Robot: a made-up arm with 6 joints.
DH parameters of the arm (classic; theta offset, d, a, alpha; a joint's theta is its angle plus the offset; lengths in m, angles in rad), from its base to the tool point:
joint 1: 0 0.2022 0 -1.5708
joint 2: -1.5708 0 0.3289 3.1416
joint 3: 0 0 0 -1.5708
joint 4: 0 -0.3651 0 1.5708
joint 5: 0 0.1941 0 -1.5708
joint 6: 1.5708 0 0 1.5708
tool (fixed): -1.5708 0 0 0
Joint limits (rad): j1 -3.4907..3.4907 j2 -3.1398..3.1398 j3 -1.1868..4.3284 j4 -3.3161..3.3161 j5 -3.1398..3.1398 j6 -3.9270..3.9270
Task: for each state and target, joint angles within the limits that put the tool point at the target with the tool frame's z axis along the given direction. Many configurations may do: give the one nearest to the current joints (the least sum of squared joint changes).
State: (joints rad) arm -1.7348 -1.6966 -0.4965 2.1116 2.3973 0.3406
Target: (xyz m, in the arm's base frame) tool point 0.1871 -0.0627 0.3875 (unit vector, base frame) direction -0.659 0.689 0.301
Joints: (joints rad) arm -1.5680 -1.1606 -1.1555 2.8689 2.1695 0.5834
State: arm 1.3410 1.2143 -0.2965 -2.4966 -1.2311 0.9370
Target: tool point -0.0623 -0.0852 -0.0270 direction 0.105 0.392 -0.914
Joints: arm 2.0916 1.7616 -0.5199 -2.0907 -1.8709 1.0138
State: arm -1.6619 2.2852 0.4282 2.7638 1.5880 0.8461
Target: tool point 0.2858 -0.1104 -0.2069 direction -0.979 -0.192 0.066
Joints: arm -1.0020 1.7109 -0.2607 2.7770 1.6618 1.6531
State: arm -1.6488 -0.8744 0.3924 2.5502 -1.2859 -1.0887
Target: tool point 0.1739 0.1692 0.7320 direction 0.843 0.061 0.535
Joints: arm -1.5821 -1.0266 0.0050 2.6594 -1.3530 -1.1230
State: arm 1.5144 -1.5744 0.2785 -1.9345 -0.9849 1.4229
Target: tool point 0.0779 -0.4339 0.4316 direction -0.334 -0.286 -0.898
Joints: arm 1.6927 -2.0618 0.3665 -1.4439 -1.0033 2.0700
